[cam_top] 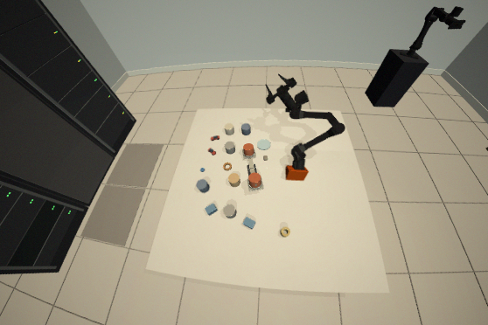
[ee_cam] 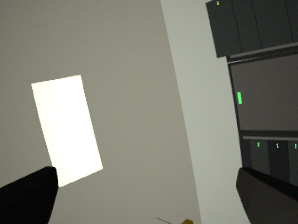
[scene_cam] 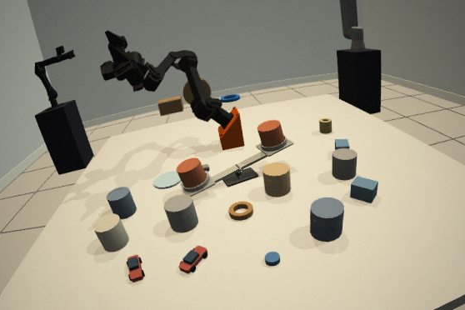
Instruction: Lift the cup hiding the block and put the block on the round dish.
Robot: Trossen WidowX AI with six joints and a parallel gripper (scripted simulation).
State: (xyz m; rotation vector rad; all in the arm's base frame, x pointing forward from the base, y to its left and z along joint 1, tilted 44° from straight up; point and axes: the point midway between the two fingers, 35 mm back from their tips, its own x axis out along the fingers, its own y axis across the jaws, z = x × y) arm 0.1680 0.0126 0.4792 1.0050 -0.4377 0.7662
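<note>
My gripper tip is 15 cm short of the grey block, 16 cm to the right of it and 44 cm above it. From my gripper tip the other things lie so: round dish 4 cm ahead, 7 cm to the left, 48 cm below.
</note>
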